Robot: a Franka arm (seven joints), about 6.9 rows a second.
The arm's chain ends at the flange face. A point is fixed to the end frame.
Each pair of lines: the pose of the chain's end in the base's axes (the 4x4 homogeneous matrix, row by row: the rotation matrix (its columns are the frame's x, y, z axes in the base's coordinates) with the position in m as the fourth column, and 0 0 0 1 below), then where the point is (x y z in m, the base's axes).
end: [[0.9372, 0.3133, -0.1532, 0.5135], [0.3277, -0.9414, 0.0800, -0.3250], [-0.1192, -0.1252, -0.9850, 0.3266], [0, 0, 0, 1]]
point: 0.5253 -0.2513 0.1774
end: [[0.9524, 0.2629, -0.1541, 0.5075], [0.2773, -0.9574, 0.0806, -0.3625], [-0.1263, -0.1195, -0.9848, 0.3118], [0, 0, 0, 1]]
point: 0.5224 -0.2906 0.1620
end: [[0.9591, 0.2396, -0.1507, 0.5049], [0.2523, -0.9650, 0.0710, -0.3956], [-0.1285, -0.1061, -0.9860, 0.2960], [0, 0, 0, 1]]
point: 0.5217 -0.3262 0.1453
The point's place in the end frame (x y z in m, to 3 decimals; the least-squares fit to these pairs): 0.053 -0.047 0.151
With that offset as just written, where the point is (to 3 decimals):
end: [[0.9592, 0.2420, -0.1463, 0.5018], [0.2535, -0.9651, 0.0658, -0.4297], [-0.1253, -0.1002, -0.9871, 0.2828], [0, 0, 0, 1]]
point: 0.519 -0.361 0.132
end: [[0.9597, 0.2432, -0.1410, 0.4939], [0.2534, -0.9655, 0.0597, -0.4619], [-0.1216, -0.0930, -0.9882, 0.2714], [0, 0, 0, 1]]
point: 0.512 -0.394 0.120
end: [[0.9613, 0.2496, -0.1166, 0.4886], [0.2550, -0.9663, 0.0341, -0.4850], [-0.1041, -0.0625, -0.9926, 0.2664], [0, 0, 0, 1]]
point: 0.510 -0.421 0.114
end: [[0.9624, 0.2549, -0.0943, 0.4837], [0.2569, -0.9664, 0.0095, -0.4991], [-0.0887, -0.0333, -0.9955, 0.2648], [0, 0, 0, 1]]
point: 0.508 -0.439 0.111
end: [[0.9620, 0.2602, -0.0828, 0.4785], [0.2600, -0.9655, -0.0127, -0.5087], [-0.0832, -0.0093, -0.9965, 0.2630], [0, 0, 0, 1]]
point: 0.505 -0.451 0.109
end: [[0.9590, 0.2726, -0.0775, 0.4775], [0.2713, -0.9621, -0.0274, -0.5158], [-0.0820, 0.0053, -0.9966, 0.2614], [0, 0, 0, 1]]
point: 0.504 -0.460 0.106
